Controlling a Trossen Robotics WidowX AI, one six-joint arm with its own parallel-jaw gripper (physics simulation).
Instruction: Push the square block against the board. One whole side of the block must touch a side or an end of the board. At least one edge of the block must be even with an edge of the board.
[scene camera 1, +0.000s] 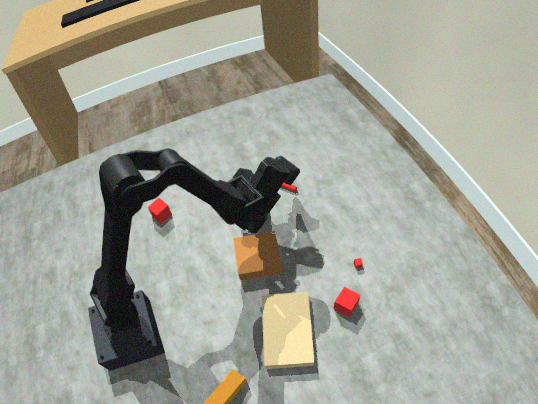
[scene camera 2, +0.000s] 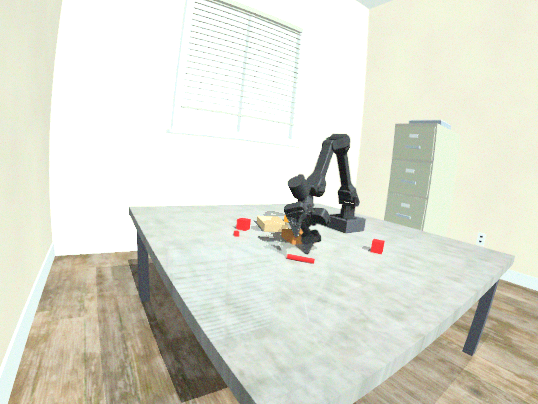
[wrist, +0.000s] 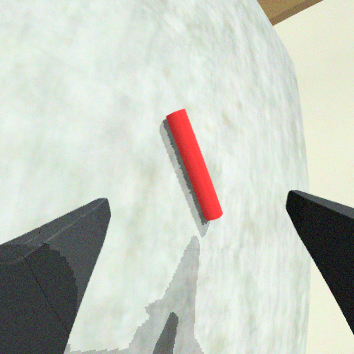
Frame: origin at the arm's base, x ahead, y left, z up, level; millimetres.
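Seen in the pictures: gripper, between the fingertips: (scene camera 2: 301, 245) (wrist: 198, 202); arm's base, origin of its link: (scene camera 1: 122, 317) (scene camera 2: 347, 217).
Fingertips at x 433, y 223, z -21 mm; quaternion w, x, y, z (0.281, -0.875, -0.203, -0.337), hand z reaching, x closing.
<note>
Pixels of each thing's top centre, then the offset from my fingertips to it. "*": a spot on its surface instead.
- square block, centre of its top: (scene camera 1: 256, 252) (scene camera 2: 299, 232) dx -104, dy -152, dz -6 mm
- board, centre of its top: (scene camera 1: 287, 327) (scene camera 2: 271, 220) dx -105, dy -348, dz -6 mm
- red rod, centre of its top: (wrist: 202, 164) (scene camera 1: 282, 182) (scene camera 2: 301, 256) dx +25, dy +32, dz -22 mm
- small red cube, centre of its top: (scene camera 1: 358, 261) (scene camera 2: 236, 231) dx +101, dy -257, dz -20 mm
- orange bar, a spot on its surface: (scene camera 1: 226, 388) * dx -260, dy -431, dz -5 mm
The square block (scene camera 1: 257, 256) (scene camera 2: 288, 236) is orange and lies flat on the table, partly in the arm's shadow. The board (scene camera 1: 288, 332) (scene camera 2: 270, 224) is cream coloured and lies flat. In scene camera 1, the block is above the board, with a narrow gap between them, and is turned slightly relative to it. My gripper (scene camera 2: 302, 242) (wrist: 198, 202) is open with nothing between its fingers. It hangs over the table on the side of the block away from the board. Its fingertips are largely hidden in scene camera 1, and it partly covers the block in scene camera 2.
A red rod (scene camera 1: 289, 187) (scene camera 2: 300, 258) (wrist: 194, 165) lies near the gripper. A red cube (scene camera 1: 347, 301) (scene camera 2: 243, 224) and a small red cube (scene camera 1: 358, 263) (scene camera 2: 236, 233) lie beyond the board. Another red cube (scene camera 1: 159, 210) (scene camera 2: 377, 246) and an orange bar (scene camera 1: 226, 388) lie nearer the arm's base.
</note>
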